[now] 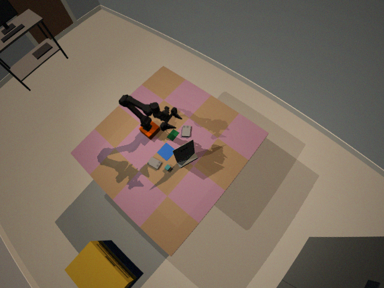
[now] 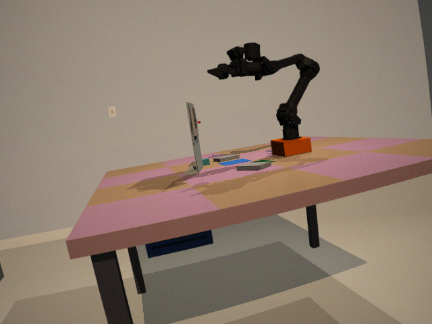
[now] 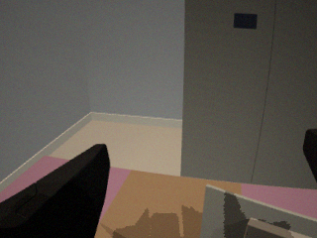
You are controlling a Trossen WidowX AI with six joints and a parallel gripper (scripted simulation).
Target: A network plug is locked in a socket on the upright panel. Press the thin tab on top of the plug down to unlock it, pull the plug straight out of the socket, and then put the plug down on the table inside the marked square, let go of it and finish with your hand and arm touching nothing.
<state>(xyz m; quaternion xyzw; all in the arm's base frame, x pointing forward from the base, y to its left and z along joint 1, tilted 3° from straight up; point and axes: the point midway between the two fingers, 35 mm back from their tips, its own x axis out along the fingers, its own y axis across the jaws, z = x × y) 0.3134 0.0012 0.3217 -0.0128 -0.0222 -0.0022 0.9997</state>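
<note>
Right now the red plug is 6 cm ahead of my gripper tip, 9 cm to the right of it and 18 cm below it. Also, from my gripper tip: teal block: 2 cm behind, 24 cm to the right, 37 cm below; blue marked square: 10 cm behind, 12 cm to the right, 38 cm below; grey panel: 8 cm ahead, 10 cm to the right, 26 cm below.
</note>
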